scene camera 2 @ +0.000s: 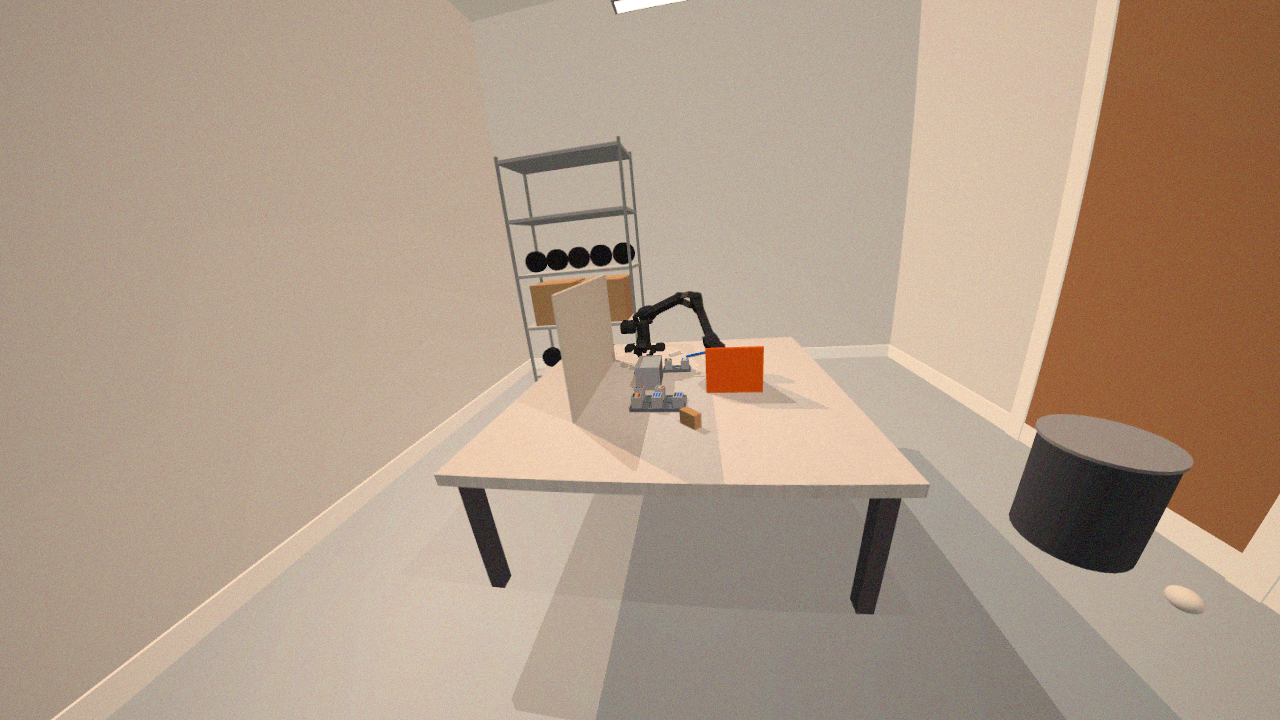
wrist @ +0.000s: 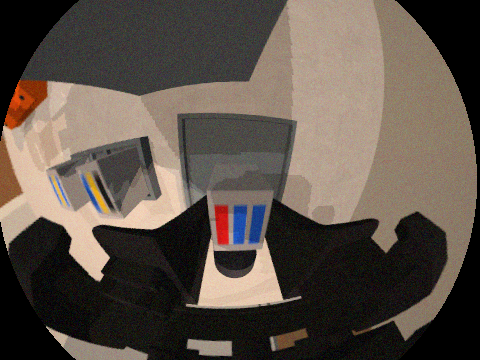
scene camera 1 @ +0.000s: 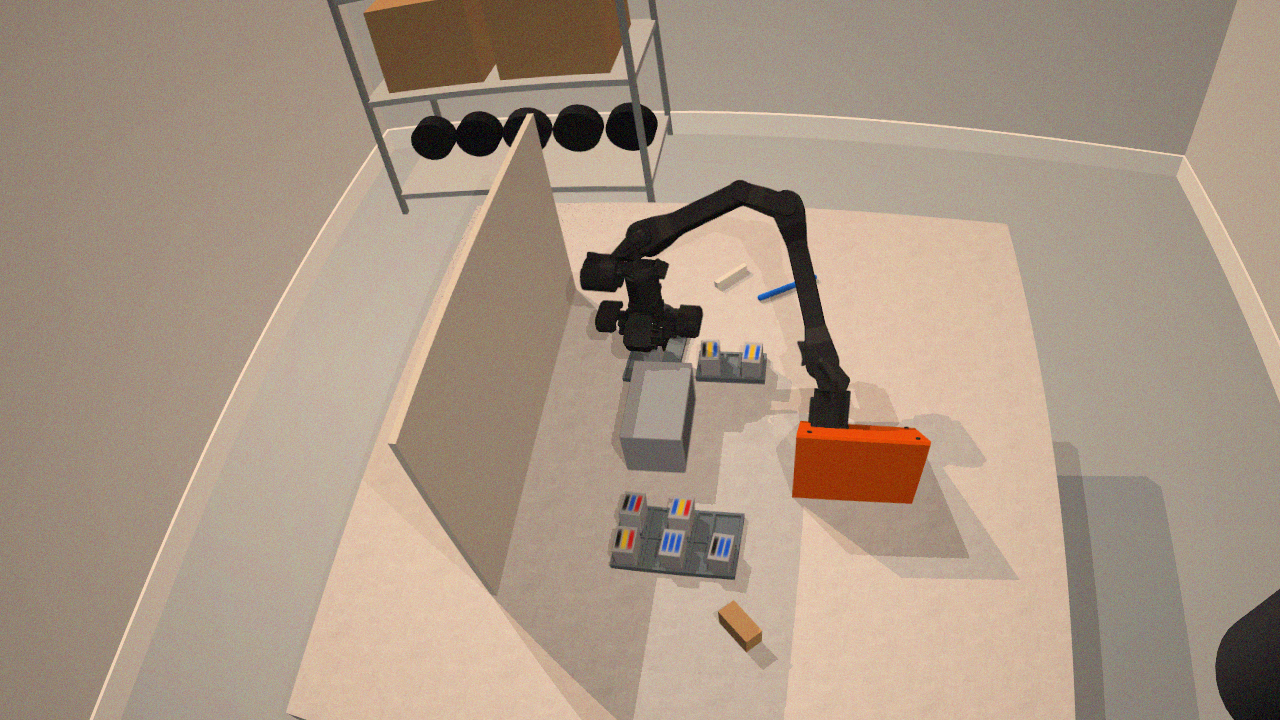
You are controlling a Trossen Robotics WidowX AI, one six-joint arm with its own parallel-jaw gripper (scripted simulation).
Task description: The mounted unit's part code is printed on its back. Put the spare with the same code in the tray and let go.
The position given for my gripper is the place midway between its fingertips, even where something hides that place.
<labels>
My gripper (scene camera 1: pixel 654 348) carries a spare (wrist: pixel 240 199).
</labels>
